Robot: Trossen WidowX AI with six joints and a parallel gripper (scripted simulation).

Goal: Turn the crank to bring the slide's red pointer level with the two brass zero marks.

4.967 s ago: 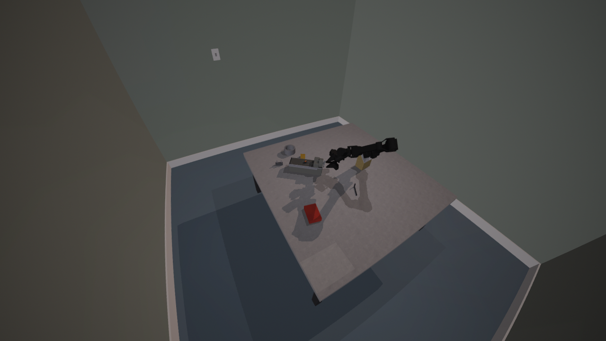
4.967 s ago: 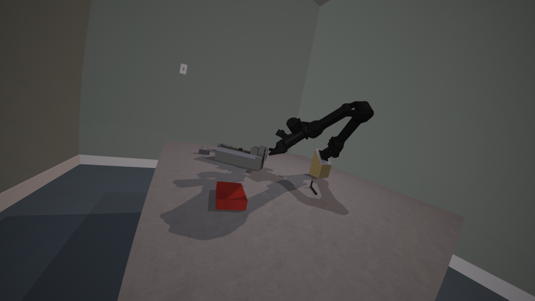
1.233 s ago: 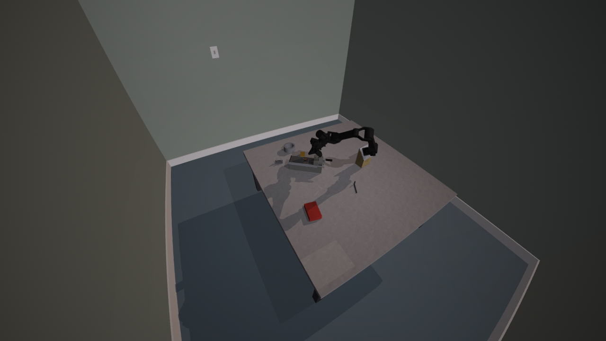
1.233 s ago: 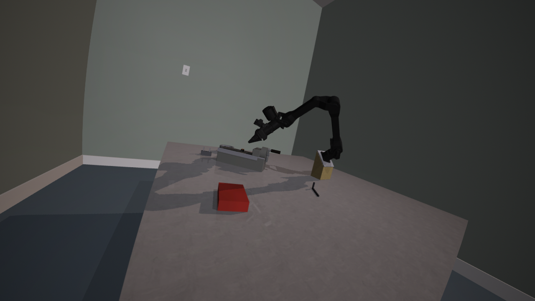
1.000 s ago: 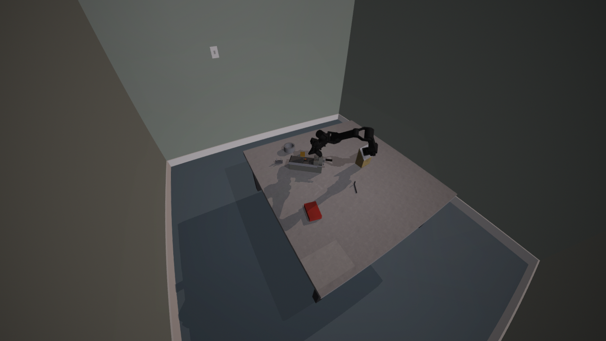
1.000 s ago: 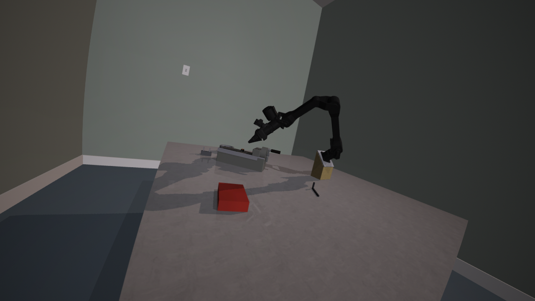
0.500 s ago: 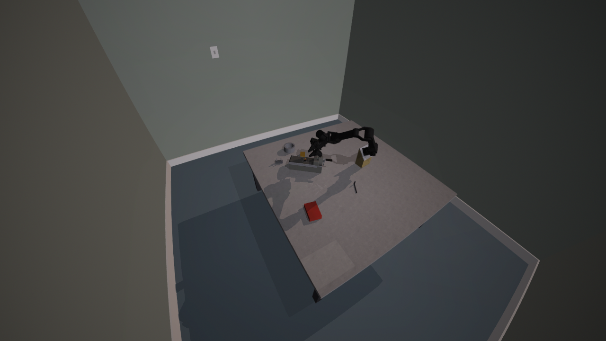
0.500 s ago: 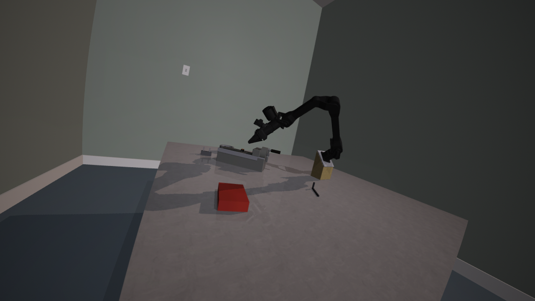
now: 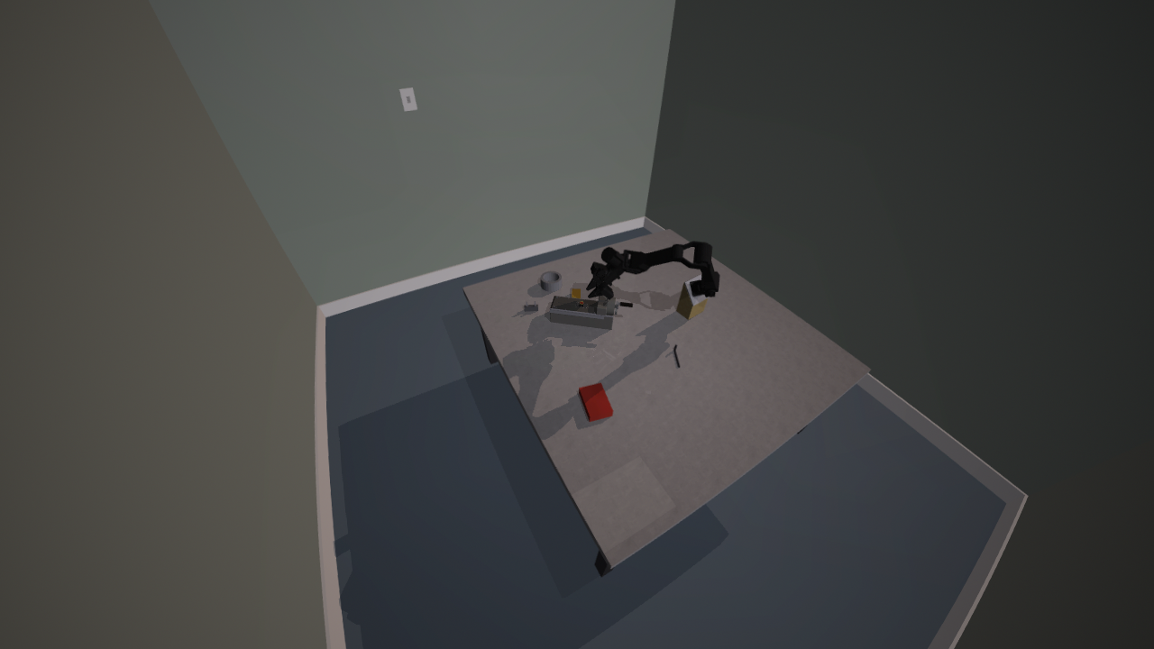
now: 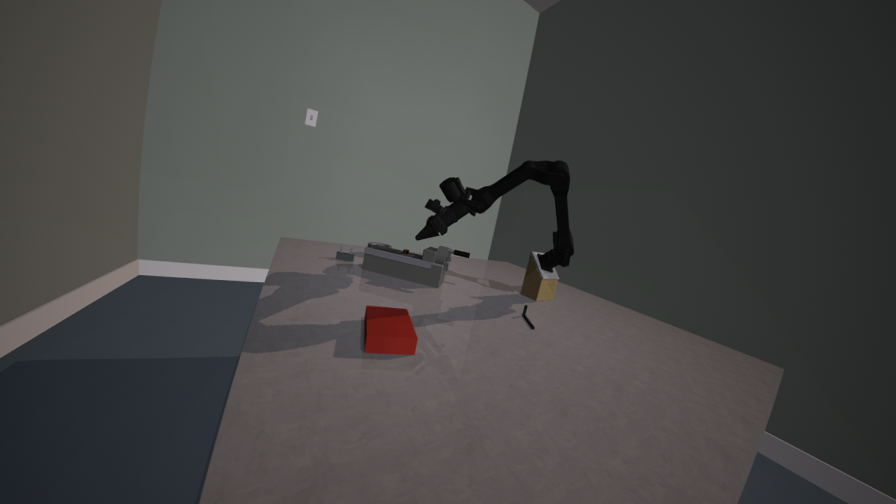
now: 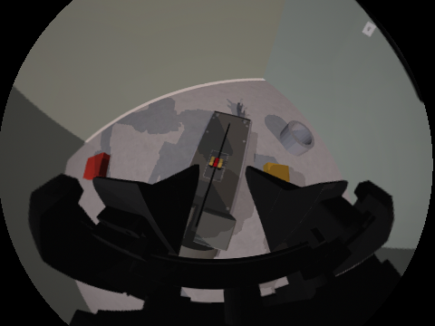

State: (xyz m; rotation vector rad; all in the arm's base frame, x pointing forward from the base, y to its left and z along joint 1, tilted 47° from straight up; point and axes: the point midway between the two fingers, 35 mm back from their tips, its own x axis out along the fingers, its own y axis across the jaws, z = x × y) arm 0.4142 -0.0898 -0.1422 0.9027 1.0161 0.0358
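My gripper tip is 5 cm above the red pointer and 2 cm short of it. The rest, counted from my gripper tip: dark clip (19 cm ahead, 15 cm to the right, 11 cm below); black crank handle (12 cm to the left, 11 cm behind, 1 cm below); yellow block (14 cm to the right, 12 cm below, 3 cm behind).
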